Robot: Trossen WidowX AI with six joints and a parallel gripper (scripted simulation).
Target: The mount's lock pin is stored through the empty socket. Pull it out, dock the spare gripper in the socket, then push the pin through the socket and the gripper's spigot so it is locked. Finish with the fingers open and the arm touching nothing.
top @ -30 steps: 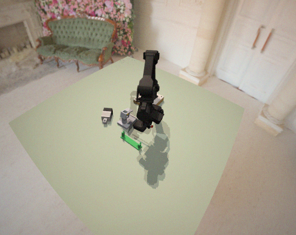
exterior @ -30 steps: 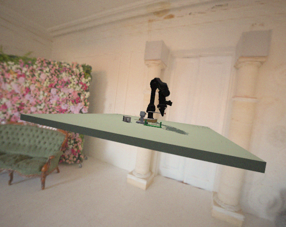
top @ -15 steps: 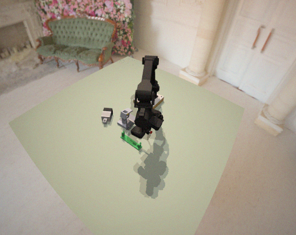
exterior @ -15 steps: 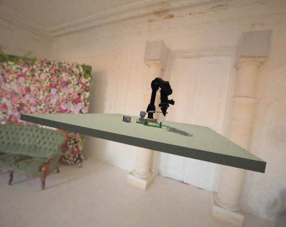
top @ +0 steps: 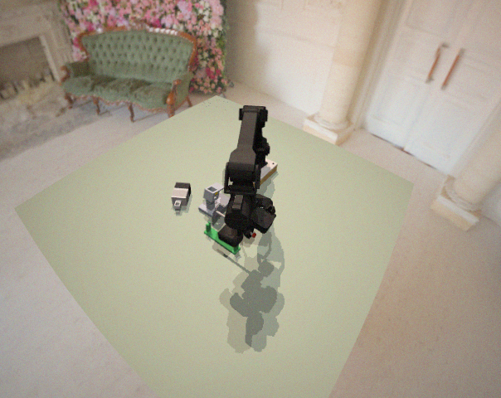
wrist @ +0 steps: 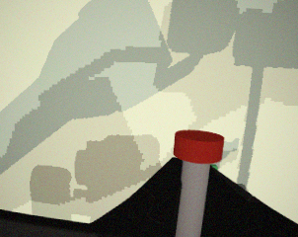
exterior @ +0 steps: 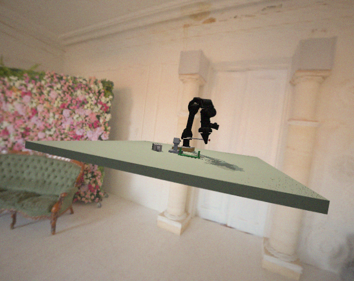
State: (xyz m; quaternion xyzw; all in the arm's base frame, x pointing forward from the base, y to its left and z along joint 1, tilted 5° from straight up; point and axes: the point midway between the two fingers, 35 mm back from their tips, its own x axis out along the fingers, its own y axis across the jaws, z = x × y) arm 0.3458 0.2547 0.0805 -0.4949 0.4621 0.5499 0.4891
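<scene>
The green rack lies 2 cm ahead of my gripper tip, 9 cm to the right of it and 7 cm below it. From my gripper tip the other things lie so: grey mount (6 cm behind, 22 cm to the right, 4 cm below); then spare gripper (1 cm ahead, 34 cm to the right, 7 cm below).
</scene>
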